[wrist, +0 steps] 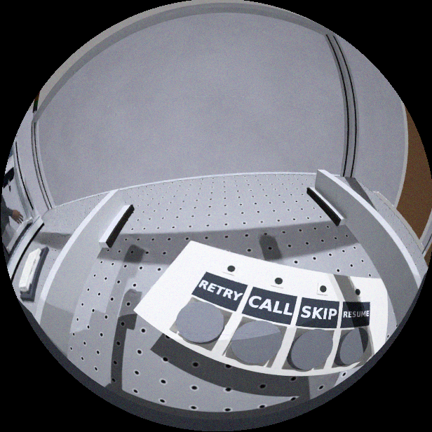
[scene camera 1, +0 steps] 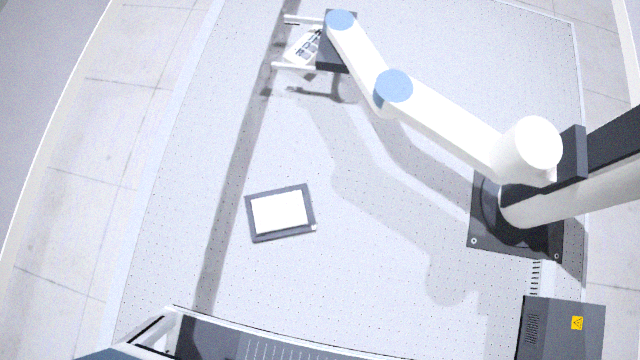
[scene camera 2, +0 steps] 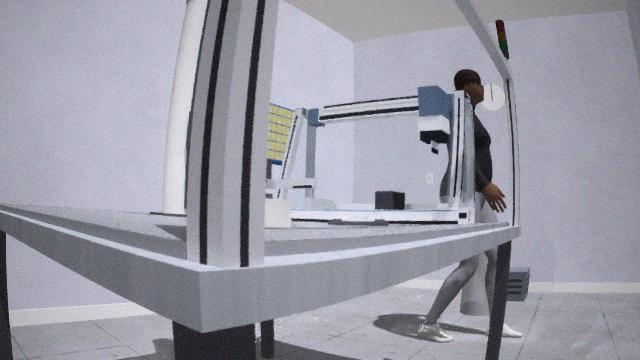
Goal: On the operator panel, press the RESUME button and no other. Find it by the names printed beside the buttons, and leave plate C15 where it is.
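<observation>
The white operator panel is partly hidden by my gripper's body in scene camera 1. In the wrist view its printed names read RETRY, CALL, SKIP, RESUME from left to right. The grey RESUME button is the rightmost, below its name and partly in shadow. The small dots above the names are dark. My gripper is open and empty, above the panel, with one finger on each side in the wrist view. A white plate lies on a dark holder; no C15 label is readable.
The arm's base plate and a grey control box are at the right in scene camera 1. A gantry machine with a blue head and a black block stand beyond the plate. A person is behind the gantry.
</observation>
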